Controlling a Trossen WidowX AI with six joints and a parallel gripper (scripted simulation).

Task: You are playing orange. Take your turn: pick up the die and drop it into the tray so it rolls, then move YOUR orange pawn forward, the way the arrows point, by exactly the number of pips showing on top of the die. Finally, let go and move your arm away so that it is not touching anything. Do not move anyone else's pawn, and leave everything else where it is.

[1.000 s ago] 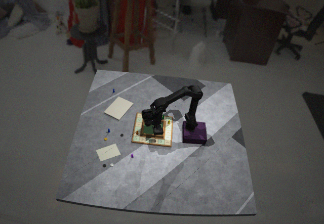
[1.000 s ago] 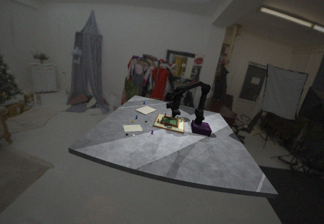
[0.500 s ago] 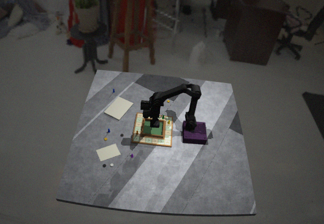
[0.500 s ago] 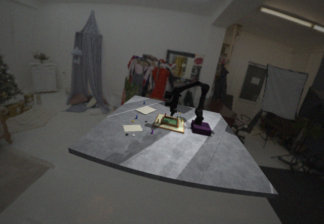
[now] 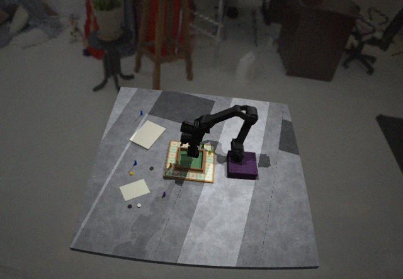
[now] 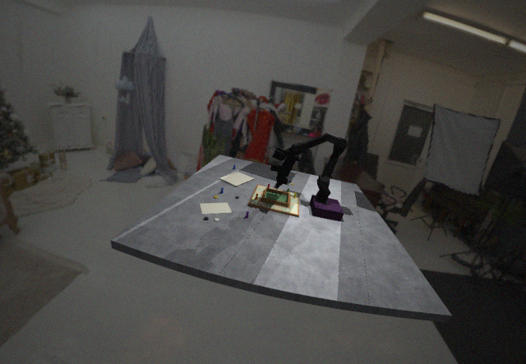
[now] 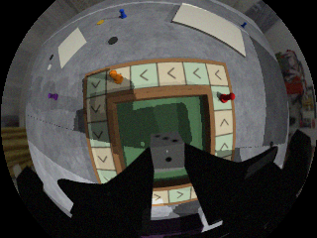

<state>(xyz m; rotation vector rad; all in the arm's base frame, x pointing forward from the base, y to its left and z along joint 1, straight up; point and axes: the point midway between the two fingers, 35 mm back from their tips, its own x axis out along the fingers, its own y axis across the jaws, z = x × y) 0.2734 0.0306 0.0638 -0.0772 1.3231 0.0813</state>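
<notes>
The orange pawn is 90 mm ahead of my gripper tip, 70 mm to the left of it and 60 mm below it. The rest, counted from my gripper tip: green tray 10 mm behind, 80 mm below; red pawn 60 mm ahead, 110 mm to the right, 60 mm below; white die right at my gripper tip.
</notes>
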